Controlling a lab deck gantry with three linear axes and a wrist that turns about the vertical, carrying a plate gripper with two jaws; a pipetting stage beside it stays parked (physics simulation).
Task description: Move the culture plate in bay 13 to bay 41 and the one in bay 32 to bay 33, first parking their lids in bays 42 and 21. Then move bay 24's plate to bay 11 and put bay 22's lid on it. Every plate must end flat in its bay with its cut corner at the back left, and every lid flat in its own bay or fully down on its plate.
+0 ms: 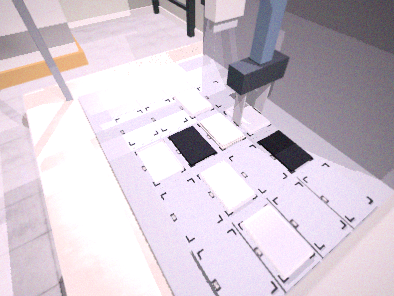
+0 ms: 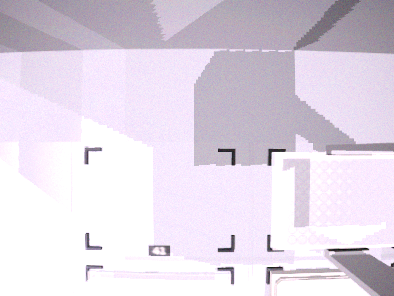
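Where they show: gripper, fingertip midpoint: (image 1: 247, 116) (image 2: 345, 200); robot's base at its link origin: (image 1: 116, 120).
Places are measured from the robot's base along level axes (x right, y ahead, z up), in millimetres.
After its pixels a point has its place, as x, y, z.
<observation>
My gripper (image 1: 251, 115) @(-364, 228, 7) (image 2: 347, 200) @(-364, 228, 7) is at bay 42, its jaws along the long sides of a pale culture plate (image 1: 257, 120) @(-374, 264, 14) (image 2: 340, 220) @(-349, 221, 14) with rows of wells; it looks shut on it. The plate is at or very near deck level; any small gap below is hidden. Bay 41, with its label (image 2: 159, 250) @(-318, 64, 0), holds no plate. Bay 13, with its label (image 1: 173, 217) @(4, 392, 0), holds no plate either. A thick white plate (image 1: 221, 129) @(-254, 234, 14) is in bay 32. A dark lid (image 1: 192, 145) @(-147, 235, 8) lies in bay 22. A pale plate (image 1: 278, 242) @(-145, 566, 29) lies in bay 24.
A dark flat piece (image 1: 285, 150) @(-360, 397, 8) lies in bay 43. White pieces lie in bay 12 (image 1: 160, 161) @(-43, 237, 8), bay 23 (image 1: 228, 185) @(-149, 400, 14) and bay 31 (image 1: 195, 102) @(-258, 80, 14). The parked pipetting stage (image 1: 224, 11) stands behind the gripper's left side.
</observation>
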